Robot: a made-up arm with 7 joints. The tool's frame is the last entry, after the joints.
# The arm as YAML. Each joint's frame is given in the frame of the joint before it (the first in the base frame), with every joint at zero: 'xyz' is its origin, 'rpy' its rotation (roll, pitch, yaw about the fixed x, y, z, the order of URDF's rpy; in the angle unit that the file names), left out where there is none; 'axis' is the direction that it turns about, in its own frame. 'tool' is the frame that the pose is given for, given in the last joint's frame.
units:
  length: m
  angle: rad
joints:
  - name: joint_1
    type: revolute
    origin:
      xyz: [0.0, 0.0, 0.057]
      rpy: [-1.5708, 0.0, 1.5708]
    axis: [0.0, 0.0, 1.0]
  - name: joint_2
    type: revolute
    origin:
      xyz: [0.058, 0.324, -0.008]
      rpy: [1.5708, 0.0, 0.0]
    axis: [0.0, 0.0, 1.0]
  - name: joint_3
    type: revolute
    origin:
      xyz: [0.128, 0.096, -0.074]
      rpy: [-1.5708, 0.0, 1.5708]
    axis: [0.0, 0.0, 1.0]
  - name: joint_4
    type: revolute
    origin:
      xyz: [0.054, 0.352, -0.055]
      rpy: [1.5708, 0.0, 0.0]
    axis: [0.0, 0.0, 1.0]
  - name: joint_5
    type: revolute
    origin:
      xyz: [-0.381, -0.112, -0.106]
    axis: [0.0, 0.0, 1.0]
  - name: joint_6
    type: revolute
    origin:
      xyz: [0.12, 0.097, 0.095]
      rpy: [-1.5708, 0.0, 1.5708]
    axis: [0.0, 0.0, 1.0]
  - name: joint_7
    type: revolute
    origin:
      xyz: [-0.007, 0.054, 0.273]
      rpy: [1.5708, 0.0, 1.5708]
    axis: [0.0, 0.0, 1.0]
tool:
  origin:
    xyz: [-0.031, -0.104, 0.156]
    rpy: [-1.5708, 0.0, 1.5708]
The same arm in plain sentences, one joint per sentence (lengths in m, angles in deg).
The arm has seven revolute joints in a row. What follows holds with every joint at zero, and every direction is one of the base frame's. Joint 1 is mounted 0.057 m along +z from the base frame's origin and rotates about -x. Joint 2 is mounted 0.008 m along +x and 0.058 m along +y and 0.324 m along -z from joint 1 and rotates about +z. Joint 3 is mounted 0.096 m along -x and 0.128 m along +y and 0.074 m along -z from joint 2 and rotates about -y. Joint 4 is mounted 0.054 m along -x and 0.055 m along +y and 0.352 m along -z from joint 3 and rotates about +z. Joint 5 is mounted 0.381 m along +x and 0.112 m along +y and 0.106 m along -z from joint 4 and rotates about +z. Joint 6 is mounted 0.12 m along -x and 0.097 m along -y and 0.095 m along +z from joint 5 and rotates about +x. Joint 7 is mounted 0.273 m along +x and 0.007 m along +y and 0.054 m along -z from joint 6 and rotates about -y. The tool frame, which is the frame that the pose is given for, is mounted 0.104 m along -x and 0.156 m along -y and 0.031 m along +z from joint 7; its axes are the base frame's turned by roll 0, pitch 0 and yaw 0 deg (as in URDF: about the fixed x, then y, then z).
